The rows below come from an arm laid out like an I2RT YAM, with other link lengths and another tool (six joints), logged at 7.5 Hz.
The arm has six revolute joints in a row. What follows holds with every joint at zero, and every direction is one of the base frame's. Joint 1 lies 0.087 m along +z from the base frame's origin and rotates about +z. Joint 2 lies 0.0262 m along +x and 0.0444 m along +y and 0.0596 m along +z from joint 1 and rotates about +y. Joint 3 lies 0.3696 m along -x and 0.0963 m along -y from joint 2 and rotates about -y. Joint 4 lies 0.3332 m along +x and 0.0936 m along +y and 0.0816 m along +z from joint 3 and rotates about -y. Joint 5 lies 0.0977 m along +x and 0.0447 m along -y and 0.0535 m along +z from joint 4 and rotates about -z. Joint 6 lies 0.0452 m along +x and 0.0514 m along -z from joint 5 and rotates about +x. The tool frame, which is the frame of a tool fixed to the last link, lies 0.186 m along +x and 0.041 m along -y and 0.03 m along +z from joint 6; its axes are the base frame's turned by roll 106.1, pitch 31.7 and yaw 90 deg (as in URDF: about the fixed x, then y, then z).
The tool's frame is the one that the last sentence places.
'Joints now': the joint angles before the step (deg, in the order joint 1, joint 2, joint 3, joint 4, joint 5, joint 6). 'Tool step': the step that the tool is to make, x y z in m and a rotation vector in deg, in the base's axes. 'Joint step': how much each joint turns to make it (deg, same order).
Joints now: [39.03, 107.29, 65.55, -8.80, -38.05, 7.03]
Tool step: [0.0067, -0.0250, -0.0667, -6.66, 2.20, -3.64]
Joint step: [-0.44, 4.15, -1.74, 0.21, 4.96, 0.36]
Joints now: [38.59, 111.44, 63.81, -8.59, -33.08, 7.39]
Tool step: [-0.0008, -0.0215, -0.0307, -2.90, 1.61, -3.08]
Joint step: [-0.58, 1.00, -2.48, 1.29, 2.42, 1.66]
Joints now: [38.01, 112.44, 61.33, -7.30, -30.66, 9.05]
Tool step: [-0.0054, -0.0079, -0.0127, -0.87, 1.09, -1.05]
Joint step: [-0.05, 0.23, -1.47, 0.81, 0.53, 0.99]
